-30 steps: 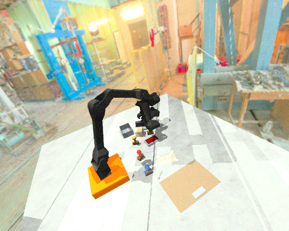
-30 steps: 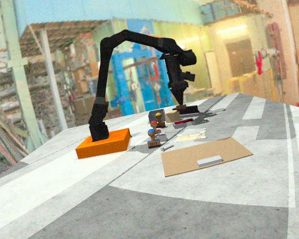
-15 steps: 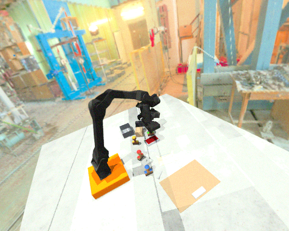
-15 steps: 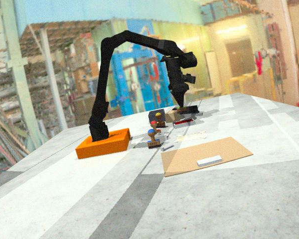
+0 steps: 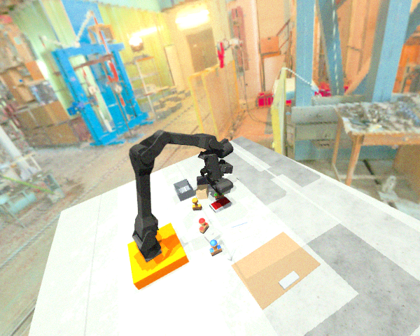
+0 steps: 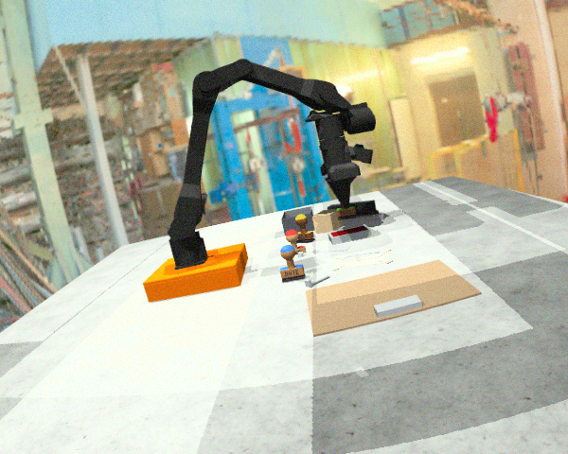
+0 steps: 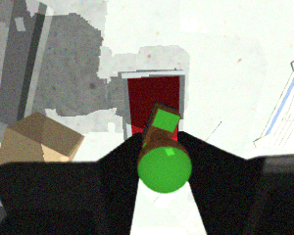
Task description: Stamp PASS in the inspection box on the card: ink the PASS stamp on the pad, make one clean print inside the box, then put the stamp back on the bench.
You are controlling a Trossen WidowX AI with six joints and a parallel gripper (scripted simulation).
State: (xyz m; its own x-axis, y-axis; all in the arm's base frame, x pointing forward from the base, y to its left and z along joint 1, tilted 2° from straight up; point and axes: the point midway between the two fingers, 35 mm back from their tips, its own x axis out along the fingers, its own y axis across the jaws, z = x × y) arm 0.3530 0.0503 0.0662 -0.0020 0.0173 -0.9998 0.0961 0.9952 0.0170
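Right now the ink pad is 70 mm below my gripper tip. From my gripper tip the other things lie so: tan box 20 mm behind, 120 mm to the left, 50 mm below; green-knobbed stamp right at my gripper tip; yellow-knobbed stamp 100 mm behind, 60 mm to the left, 50 mm below.
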